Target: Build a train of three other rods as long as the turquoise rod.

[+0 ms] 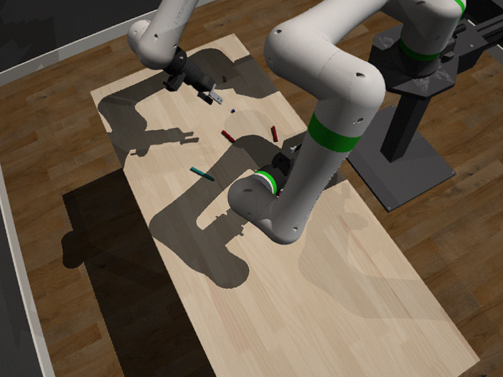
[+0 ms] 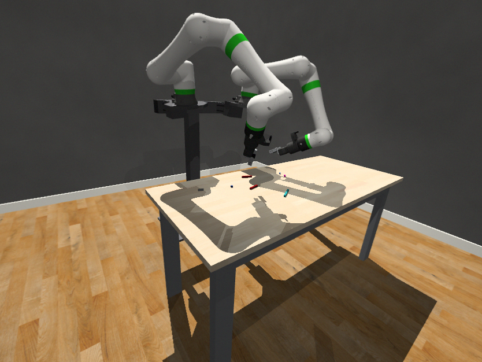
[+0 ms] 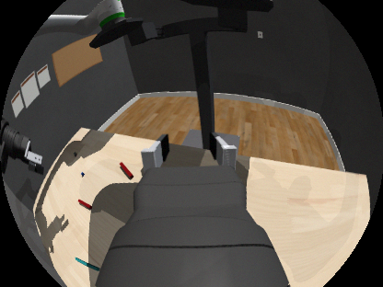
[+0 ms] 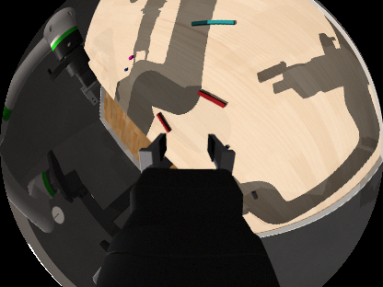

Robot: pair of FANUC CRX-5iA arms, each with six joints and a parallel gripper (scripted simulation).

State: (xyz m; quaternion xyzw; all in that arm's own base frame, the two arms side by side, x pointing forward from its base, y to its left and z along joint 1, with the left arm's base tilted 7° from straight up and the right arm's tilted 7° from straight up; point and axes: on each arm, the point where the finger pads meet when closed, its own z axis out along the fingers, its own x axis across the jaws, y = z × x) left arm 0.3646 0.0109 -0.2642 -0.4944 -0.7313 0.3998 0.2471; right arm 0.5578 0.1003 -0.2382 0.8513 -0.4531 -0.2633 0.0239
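The magenta rod lies 110 mm ahead of my left hand, 30 mm to the left of it and 150 mm below it. Also, from my left hand: turquoise rod (320 mm ahead, 180 mm to the right, 150 mm below); grey rod (60 mm ahead, 580 mm to the right, 150 mm below).
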